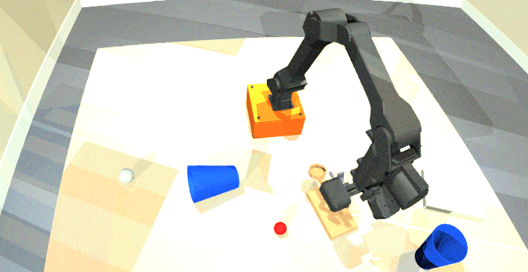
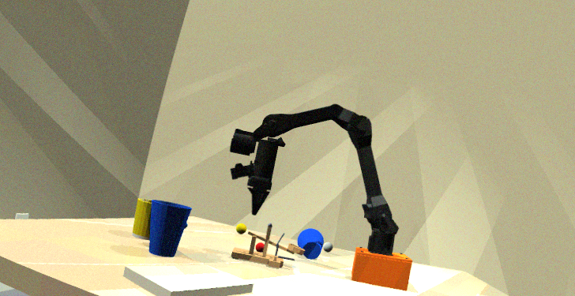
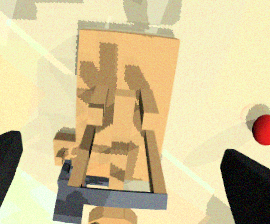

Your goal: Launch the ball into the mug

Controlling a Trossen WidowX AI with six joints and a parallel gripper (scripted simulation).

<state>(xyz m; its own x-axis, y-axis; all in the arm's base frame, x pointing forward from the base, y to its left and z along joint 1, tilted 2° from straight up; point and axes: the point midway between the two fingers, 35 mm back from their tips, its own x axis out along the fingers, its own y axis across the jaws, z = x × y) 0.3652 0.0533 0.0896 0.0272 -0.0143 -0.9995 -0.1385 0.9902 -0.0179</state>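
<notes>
The red ball is 15 cm to the right of my gripper tip, 11 cm below it and 1 cm behind it. The rest, counted from my gripper tip: flat white slab (39 cm to the left, 12 cm below, 2 cm ahead); yellow mug (28 cm ahead, 10 cm below, 5 cm to the left); wooden catapult (7 cm below, 7 cm behind).
</notes>
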